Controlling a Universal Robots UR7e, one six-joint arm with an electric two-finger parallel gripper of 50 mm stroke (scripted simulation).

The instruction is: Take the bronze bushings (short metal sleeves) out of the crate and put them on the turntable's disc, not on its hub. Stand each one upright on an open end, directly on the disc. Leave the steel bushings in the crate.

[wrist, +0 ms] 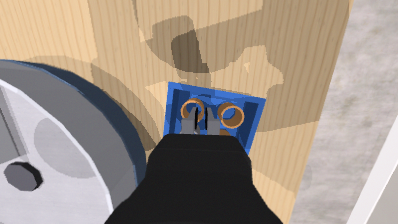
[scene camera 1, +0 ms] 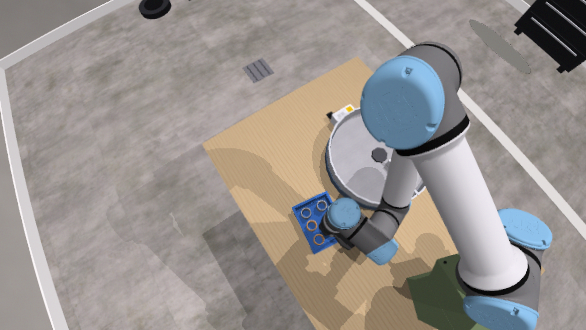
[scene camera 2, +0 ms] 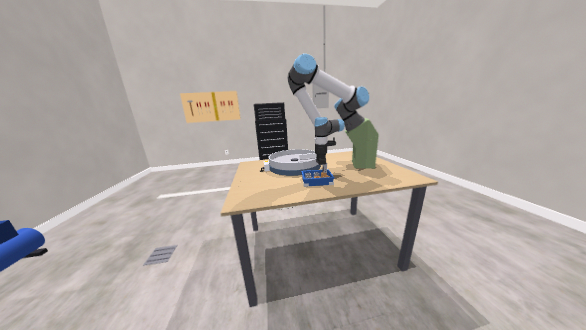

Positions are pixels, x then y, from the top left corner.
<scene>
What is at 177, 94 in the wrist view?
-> A blue crate.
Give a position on a grey turntable disc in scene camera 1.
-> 359, 159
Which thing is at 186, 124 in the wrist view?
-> My gripper.
</scene>
